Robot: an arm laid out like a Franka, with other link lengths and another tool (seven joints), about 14 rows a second.
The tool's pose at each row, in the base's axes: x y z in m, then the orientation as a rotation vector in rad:
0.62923 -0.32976 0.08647 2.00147 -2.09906 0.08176
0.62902 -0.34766 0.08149 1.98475 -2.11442 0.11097
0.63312 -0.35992 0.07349 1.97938 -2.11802 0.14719
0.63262 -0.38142 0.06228 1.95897 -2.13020 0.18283
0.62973 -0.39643 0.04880 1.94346 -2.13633 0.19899
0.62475 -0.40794 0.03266 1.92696 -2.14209 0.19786
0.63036 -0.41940 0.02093 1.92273 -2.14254 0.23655
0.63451 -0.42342 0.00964 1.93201 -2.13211 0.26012
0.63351 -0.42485 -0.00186 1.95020 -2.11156 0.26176
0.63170 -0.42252 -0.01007 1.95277 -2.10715 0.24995
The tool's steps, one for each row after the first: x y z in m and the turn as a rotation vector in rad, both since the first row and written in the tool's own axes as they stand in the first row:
0.01645 -0.00149 0.00851 0.01309 0.01233 0.01782
0.02661 -0.00728 0.01823 0.03074 0.02873 0.02513
0.04527 -0.00947 0.03356 0.04455 0.04679 0.04376
0.05720 -0.00919 0.05008 0.04811 0.05748 0.05554
0.06522 -0.00695 0.06875 0.04184 0.06145 0.06624
0.07376 -0.01465 0.08171 0.06086 0.07943 0.07174
0.07517 -0.02040 0.09293 0.07377 0.09087 0.06420
0.07419 -0.02092 0.10451 0.07481 0.09486 0.04565
0.07024 -0.02001 0.11223 0.06772 0.09134 0.04129

